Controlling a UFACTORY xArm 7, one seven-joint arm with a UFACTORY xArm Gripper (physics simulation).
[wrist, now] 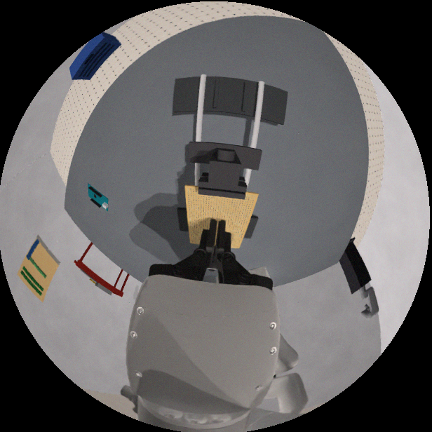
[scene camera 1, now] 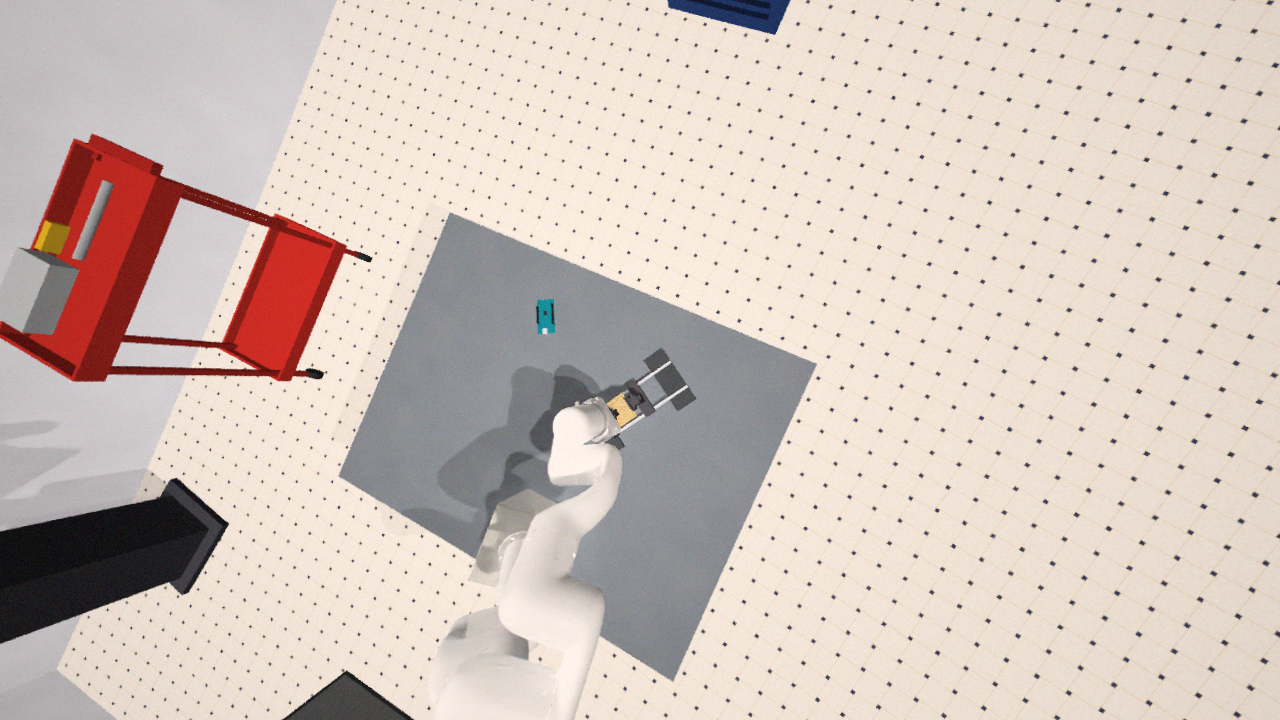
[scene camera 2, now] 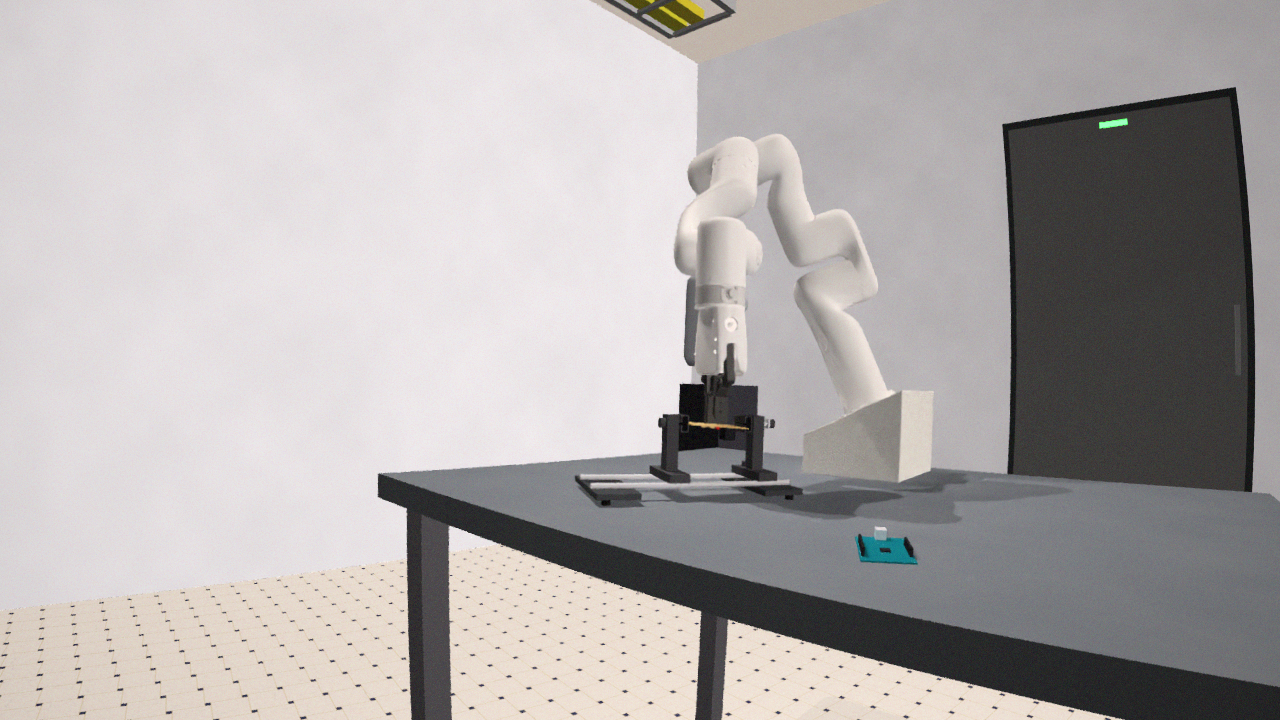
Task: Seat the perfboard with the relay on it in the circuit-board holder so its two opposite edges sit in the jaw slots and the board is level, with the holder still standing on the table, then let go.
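Frame: origin at the arm's base, x ahead, y left, z up, level; millimetres.
Seen in the pictures: gripper, fingertip midpoint: (scene camera 1: 613, 415) (scene camera 2: 715, 423); arm's base, link origin: (scene camera 2: 870, 412).
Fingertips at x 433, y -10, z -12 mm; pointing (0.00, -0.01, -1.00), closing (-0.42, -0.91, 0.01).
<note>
Pixels of each thing's top centre, then the offset from my fingertips to it. Level surfaces: height alone.
- tan perfboard, top centre: (scene camera 2: 711, 422) (scene camera 1: 615, 413) 6 mm ahead, 3 mm right, 1 mm up
- black circuit-board holder, top centre: (scene camera 2: 688, 414) (scene camera 1: 626, 406) 40 mm ahead, 18 mm right, 12 mm up
- small teal circuit board, top centre: (scene camera 2: 884, 537) (scene camera 1: 544, 316) 111 mm ahead, 348 mm left, 92 mm down
- grey table, surface height: 105 mm down
The tan perfboard (scene camera 1: 623, 408) (scene camera 2: 735, 427) (wrist: 199, 215) lies between the two jaws of the black circuit-board holder (scene camera 1: 669, 379) (scene camera 2: 670, 447) (wrist: 225, 172), which stands on the table on its rails. One board edge meets the far jaw in the wrist view; the near jaw is hidden by my fingers and body. In scene camera 2 the board looks roughly flat, slightly lower toward the right. The relay cannot be made out clearly. My gripper (scene camera 2: 716, 418) (wrist: 216, 228) is shut and empty, pointing down, its tips at or just above the board's top; contact cannot be told.
A small teal circuit board (scene camera 1: 546, 316) (scene camera 2: 887, 550) (wrist: 95, 194) with a white block lies on the grey table (scene camera 1: 716, 465) (scene camera 2: 1074, 573) (wrist: 310, 150), apart from the holder. A red cart (scene camera 1: 134, 259) stands beyond the table. A blue crate (scene camera 1: 729, 10) (wrist: 90, 60) is on the floor.
</note>
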